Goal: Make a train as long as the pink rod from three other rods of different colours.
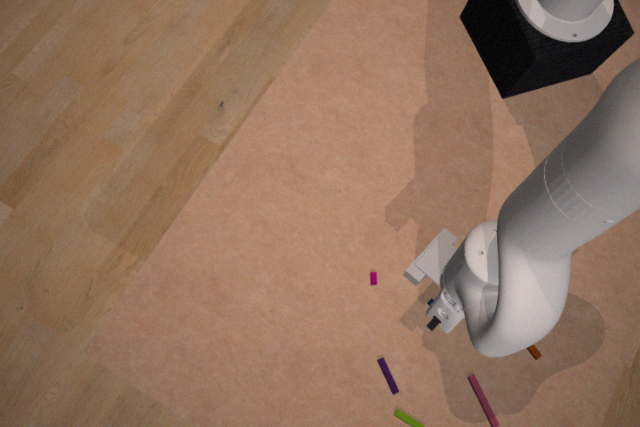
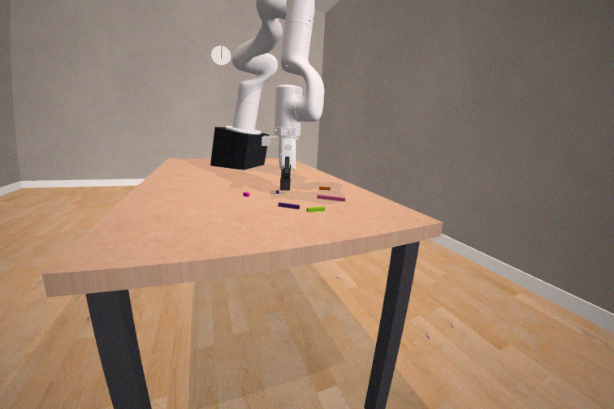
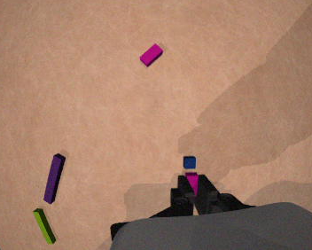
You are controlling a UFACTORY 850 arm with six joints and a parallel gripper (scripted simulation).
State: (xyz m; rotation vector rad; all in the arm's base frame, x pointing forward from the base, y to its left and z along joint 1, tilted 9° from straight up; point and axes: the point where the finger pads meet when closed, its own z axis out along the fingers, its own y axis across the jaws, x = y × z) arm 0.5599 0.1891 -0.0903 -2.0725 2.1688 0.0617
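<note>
My gripper is now 20 mm to the left of the blue rod and 30 mm above it. Also, from my hand: purple rod (140 mm ahead, 30 mm below); then orange rod (50 mm behind, 150 mm to the left, 30 mm below); then pink rod (70 mm ahead, 140 mm to the left, 30 mm below).
</note>
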